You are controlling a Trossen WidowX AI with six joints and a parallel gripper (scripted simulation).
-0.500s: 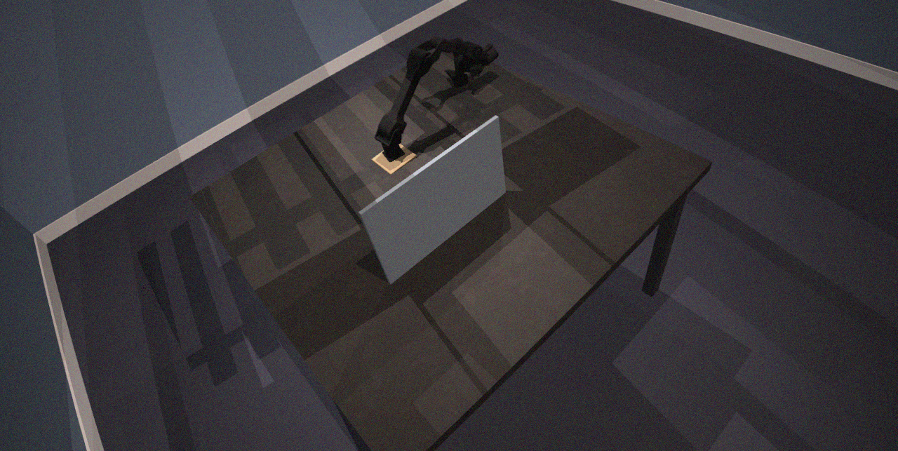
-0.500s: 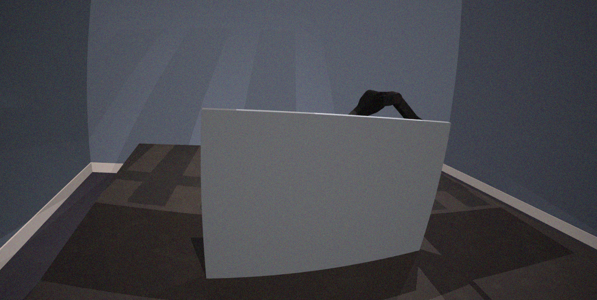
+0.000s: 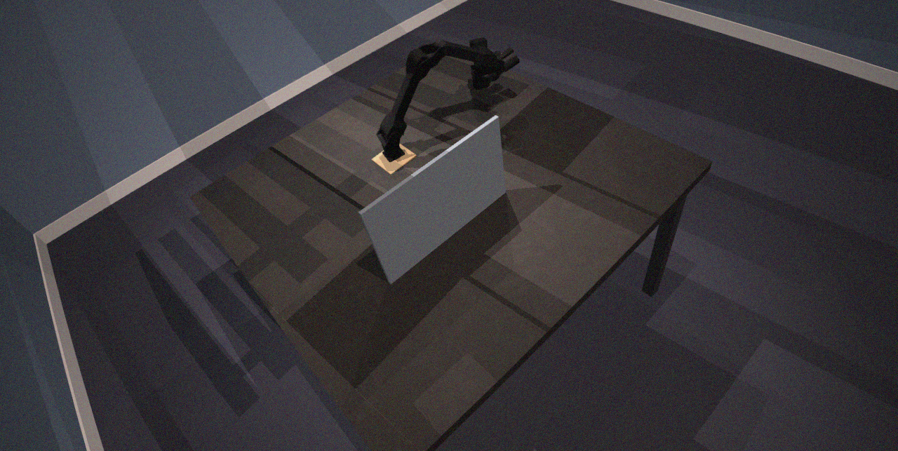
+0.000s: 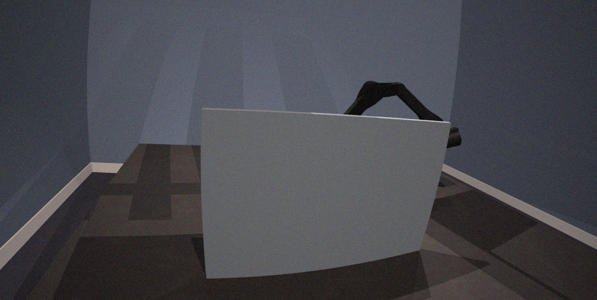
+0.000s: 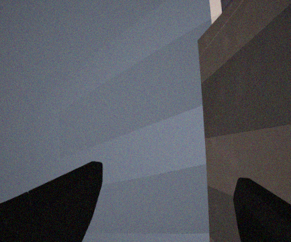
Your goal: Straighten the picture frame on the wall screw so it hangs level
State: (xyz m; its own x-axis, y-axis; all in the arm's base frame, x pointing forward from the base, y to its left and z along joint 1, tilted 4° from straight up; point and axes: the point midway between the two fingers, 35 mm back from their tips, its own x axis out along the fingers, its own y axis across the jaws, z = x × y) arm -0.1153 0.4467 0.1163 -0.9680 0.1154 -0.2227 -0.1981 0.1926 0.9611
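The wooden picture frame is 58 cm ahead of my gripper tip, 49 cm to the right of it and 2 cm above it. Round my gripper tip: grey wall panel (58 cm ahead, 47 cm to the right, 1 cm above).
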